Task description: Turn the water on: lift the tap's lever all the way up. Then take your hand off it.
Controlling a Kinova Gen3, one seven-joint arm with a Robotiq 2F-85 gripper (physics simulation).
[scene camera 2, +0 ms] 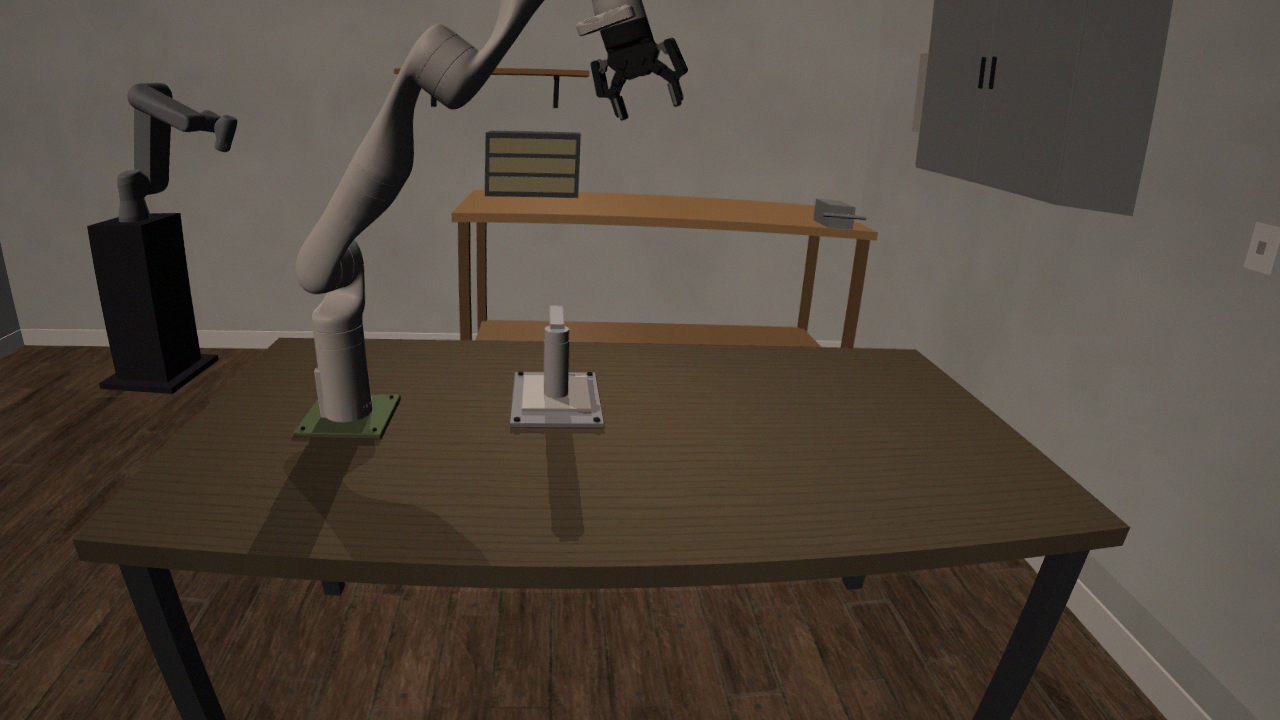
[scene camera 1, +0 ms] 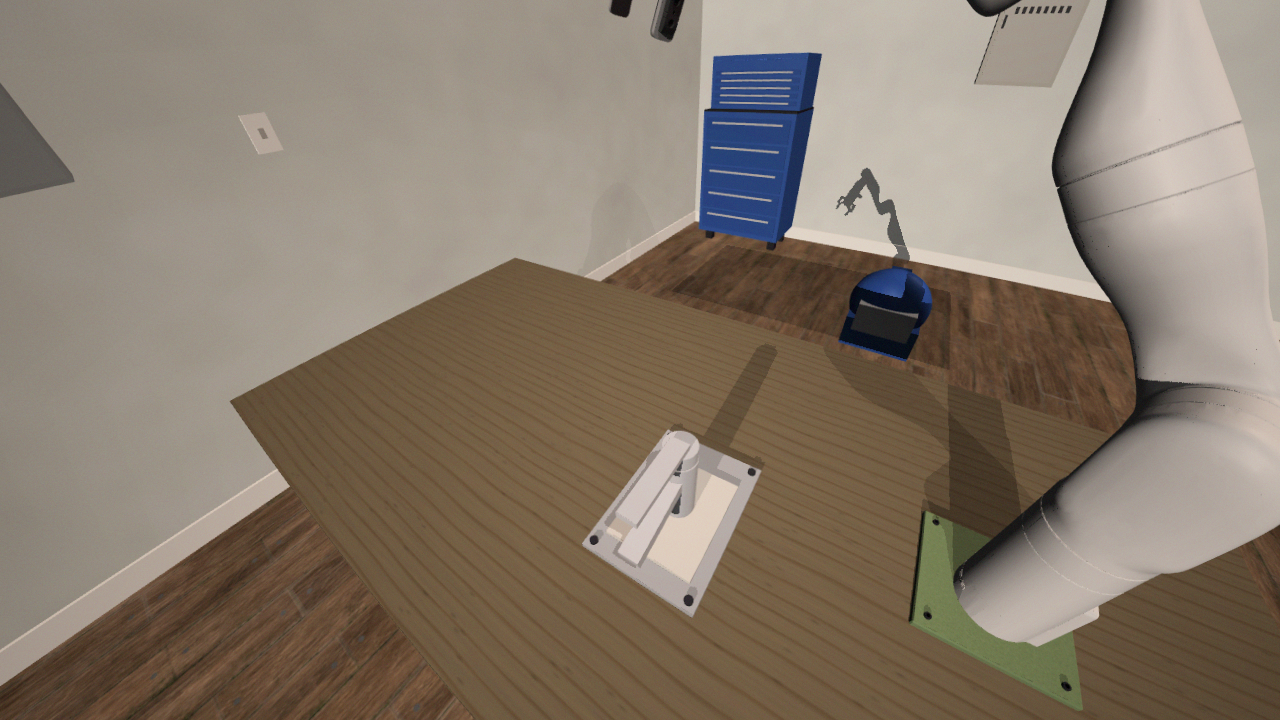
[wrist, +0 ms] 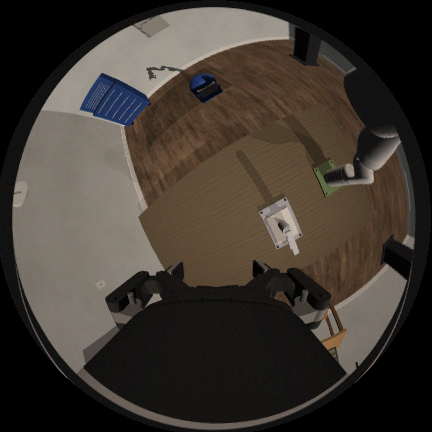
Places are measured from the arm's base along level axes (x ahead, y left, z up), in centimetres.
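Where they show: gripper, fingertip midpoint: [scene camera 2: 650, 112] [scene camera 1: 637, 26] [wrist: 217, 269]; arm's base at its link origin: [scene camera 2: 348, 411] [scene camera 1: 994, 599] [wrist: 329, 177].
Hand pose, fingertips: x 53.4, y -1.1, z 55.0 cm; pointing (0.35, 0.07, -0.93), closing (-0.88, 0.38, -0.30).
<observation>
Things, the pixels of their top centre, and the offset from my fingertips. "spot": a spot on its surface instead. Level surfaces: height alone.
- upright light-grey post at a spot on its surface: [scene camera 1: 688, 488] spot: dy +14.1, dx -16.8, dz -47.4 cm
- grey square plate at its top centre: [scene camera 1: 678, 503] [scene camera 2: 555, 393] [wrist: 281, 223] dy +13.0, dx -14.7, dz -54.6 cm
- spout at its top centre: [scene camera 1: 652, 509] dy +19.9, dx -15.4, dz -45.9 cm
- wooden table at its surface level: dz -55.9 cm
The tap has an upright light-grey post [scene camera 1: 688, 488] [scene camera 2: 555, 362] on a grey square plate [scene camera 1: 721, 537] [scene camera 2: 554, 421]. Its flat lever [scene camera 1: 656, 480] [scene camera 2: 556, 316] [wrist: 292, 244] starts at the post's top and reaches out above the spout [scene camera 1: 646, 535], roughly the same way. Its exact tilt is hard to tell. The spout is hidden behind the post in scene camera 2. My gripper [scene camera 1: 642, 12] [scene camera 2: 649, 108] [wrist: 217, 269] is open and empty. It hangs high above the tap, well apart from the lever; parts of it are cut off in scene camera 1.
The wooden table [scene camera 1: 429, 402] [scene camera 2: 760, 474] [wrist: 210, 225] bears the tap. My arm [scene camera 1: 1190, 474] [scene camera 2: 380, 161] rises from a green base plate [scene camera 1: 938, 573] [scene camera 2: 390, 413] beside it. A workbench [scene camera 2: 662, 207] and a blue drawer cabinet [scene camera 1: 747, 170] [wrist: 120, 105] stand away from the table.
</observation>
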